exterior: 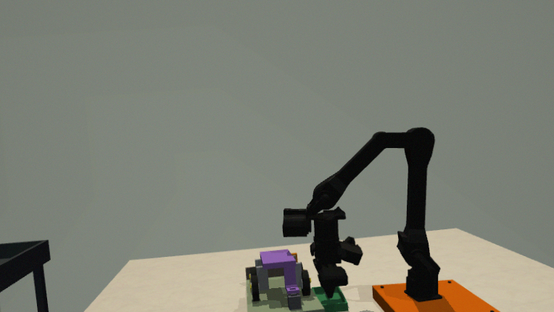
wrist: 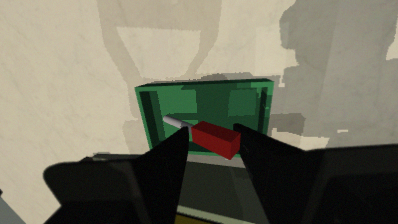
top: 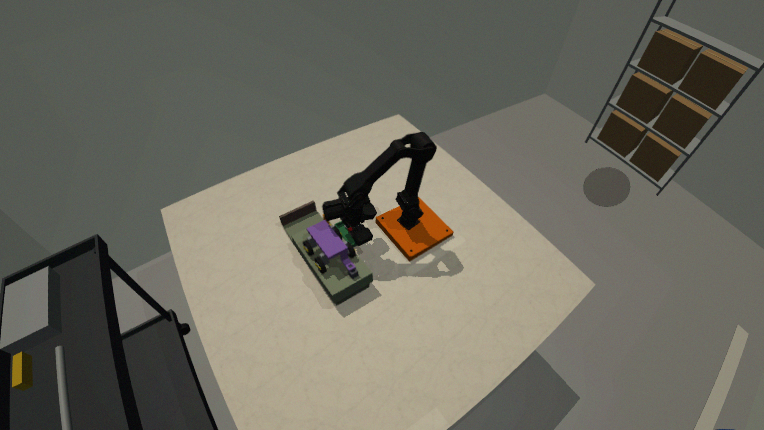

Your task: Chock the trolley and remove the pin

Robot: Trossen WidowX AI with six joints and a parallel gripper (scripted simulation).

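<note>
My gripper tip is now 10 mm to the left of the red-headed stop pin. Round my gripper tip: yellow chock 70 mm ahead, 50 mm above, 30 mm to the right; green tray 40 mm below, 10 mm to the right; grey-green ramp 140 mm ahead, 50 mm to the left, 20 mm above.
</note>
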